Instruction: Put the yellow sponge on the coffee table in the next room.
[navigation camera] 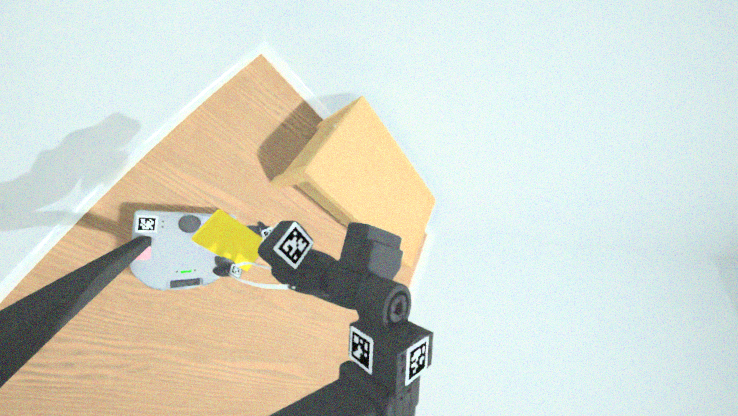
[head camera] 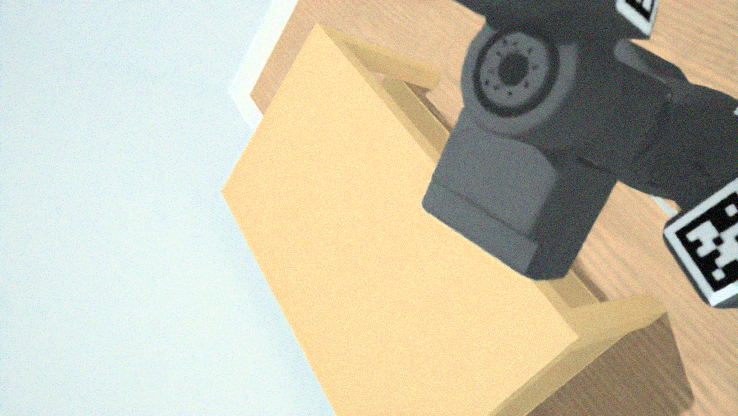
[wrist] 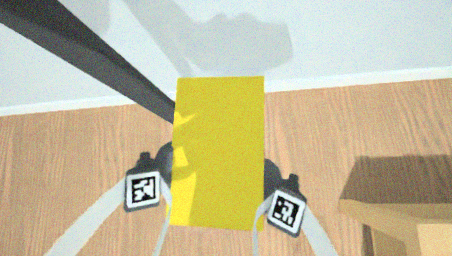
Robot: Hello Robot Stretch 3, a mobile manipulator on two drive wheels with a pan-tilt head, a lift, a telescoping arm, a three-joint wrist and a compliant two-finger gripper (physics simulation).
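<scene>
The yellow sponge [navigation camera: 224,237] [wrist: 220,125] is between the two fingertips of my gripper [navigation camera: 240,247] [wrist: 219,168], which press on its long sides. It is held up in the air and, in the navigation view, overlaps my base. The sponge does not show in the head view. A light wooden piece with a flat top and side panels, which looks like a low table [head camera: 356,206] [navigation camera: 366,155] [wrist: 435,240], stands beside my wrist. Whether it is the coffee table, I cannot tell. My wrist hides part of its edge in the head and navigation views.
My grey round base [navigation camera: 167,258] stands on the wooden floor [navigation camera: 180,335] [wrist: 60,175]. My dark mast [navigation camera: 77,289] [wrist: 100,60] crosses the left of the navigation and wrist views. Pale walls [head camera: 103,206] [navigation camera: 568,129] with white skirting meet in a corner behind the wooden piece.
</scene>
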